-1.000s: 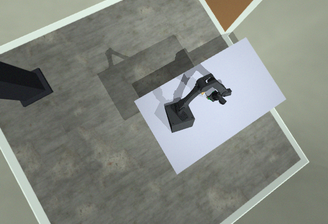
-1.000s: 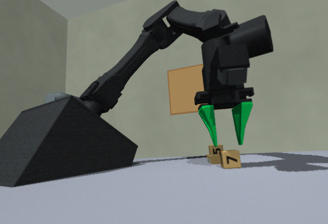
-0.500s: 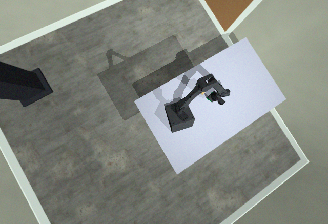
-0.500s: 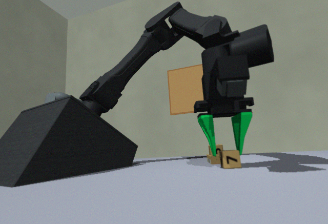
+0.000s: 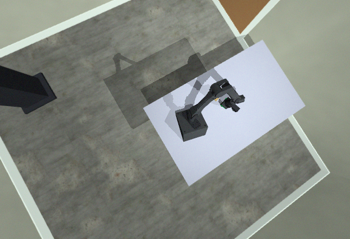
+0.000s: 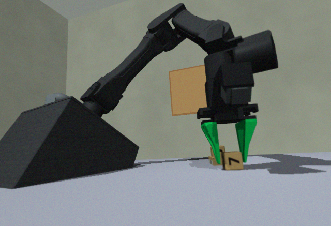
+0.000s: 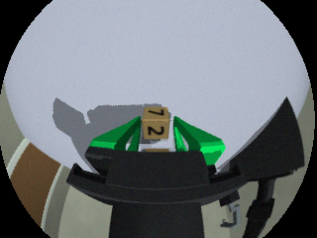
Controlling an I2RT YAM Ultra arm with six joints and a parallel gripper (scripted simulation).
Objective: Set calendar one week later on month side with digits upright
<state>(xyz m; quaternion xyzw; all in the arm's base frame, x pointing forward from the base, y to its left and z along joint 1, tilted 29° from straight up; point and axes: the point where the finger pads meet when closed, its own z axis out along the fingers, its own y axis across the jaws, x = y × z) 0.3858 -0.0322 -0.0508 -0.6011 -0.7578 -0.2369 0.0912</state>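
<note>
Now: the wooden cube right at my hand. Round my hand: wooden tray (10 cm to the left, 3 cm behind, 1 cm below).
</note>
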